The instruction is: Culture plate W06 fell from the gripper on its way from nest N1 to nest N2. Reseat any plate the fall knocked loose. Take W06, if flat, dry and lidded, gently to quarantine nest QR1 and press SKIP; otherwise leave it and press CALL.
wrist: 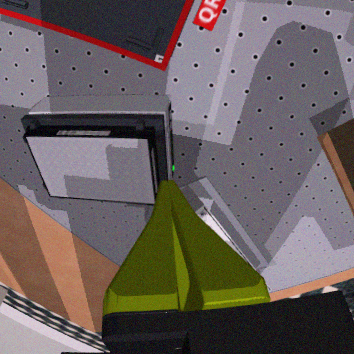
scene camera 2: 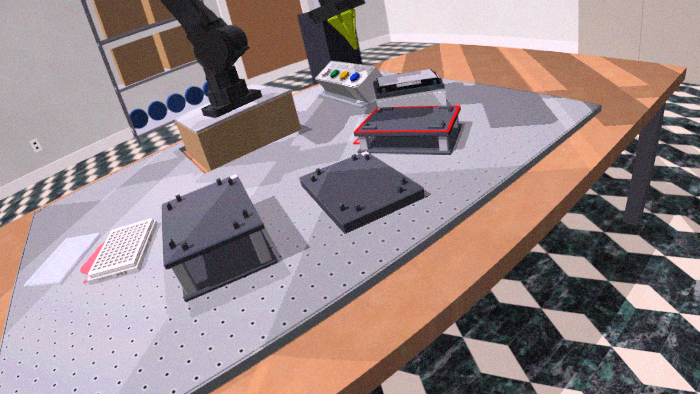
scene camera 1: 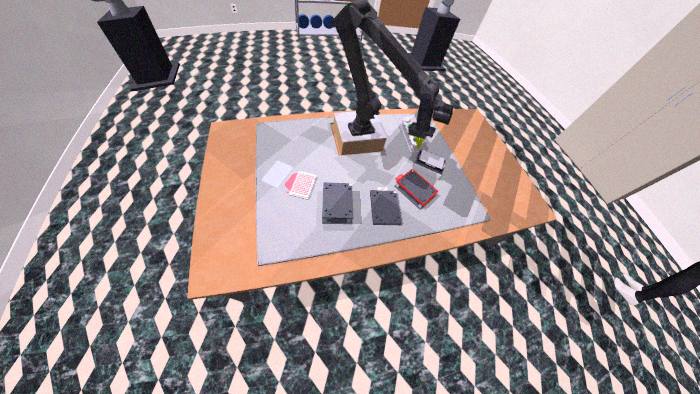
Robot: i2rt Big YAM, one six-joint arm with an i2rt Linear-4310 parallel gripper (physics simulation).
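Seen in the pictures: gripper, fingertip midpoint: (wrist: 166,188) (scene camera 2: 356,49) (scene camera 1: 418,147); arm's base at its link origin: (scene camera 2: 232,105) (scene camera 1: 361,129).
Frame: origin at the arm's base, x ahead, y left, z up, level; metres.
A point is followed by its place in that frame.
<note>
A white well plate (scene camera 1: 302,185) {x 0.220, y -0.338, z -0.073 m} (scene camera 2: 122,247) {x 0.223, y -0.334, z -0.072 m} lies flat and unlidded on the board; its label is too small to read. A pink spill (scene camera 1: 290,182) {x 0.184, y -0.386, z -0.085 m} (scene camera 2: 91,260) {x 0.180, y -0.390, z -0.085 m} shows along its edge, and a clear lid (scene camera 1: 277,173) {x 0.126, y -0.436, z -0.079 m} (scene camera 2: 62,260) {x 0.135, y -0.437, z -0.079 m} lies apart beyond it. The red-rimmed QR1 nest (scene camera 1: 417,187) {x 0.364, y 0.157, z -0.047 m} (scene camera 2: 407,120) {x 0.363, y 0.152, z -0.047 m} (wrist: 115,20) {x 0.314, y 0.180, z -0.047 m} is empty. The button box (scene camera 1: 407,122) {x -0.042, y 0.295, z -0.021 m} (scene camera 2: 368,85) {x 0.133, y 0.281, z -0.041 m} has green, yellow and blue buttons in the scene camera 2 view. My gripper (scene camera 1: 419,146) {x 0.232, y 0.181, z 0.071 m} (scene camera 2: 356,48) {x 0.232, y 0.181, z 0.071 m} (wrist: 166,188) {x 0.232, y 0.181, z 0.071 m} is shut and empty, above the box area; its fingers hide most of the box in the wrist view.
A tall dark nest (scene camera 1: 338,200) {x 0.355, y -0.216, z -0.028 m} (scene camera 2: 212,215) {x 0.368, y -0.213, z -0.028 m} and a low dark nest (scene camera 1: 385,206) {x 0.408, y -0.018, z -0.071 m} (scene camera 2: 360,187) {x 0.425, y -0.024, z -0.071 m} stand empty. A device holding a light-topped plate (scene camera 1: 434,161) {x 0.259, y 0.298, z -0.018 m} (scene camera 2: 407,78) {x 0.253, y 0.286, z -0.017 m} (wrist: 85,165) {x 0.250, y 0.292, z -0.017 m} stands beside the button box. The arm's base block (scene camera 1: 362,145) {x 0.076, y -0.014, z -0.037 m} (scene camera 2: 250,130) {x 0.076, y -0.008, z -0.046 m} is behind. A person's leg (scene camera 1: 670,286) shows at the right.
</note>
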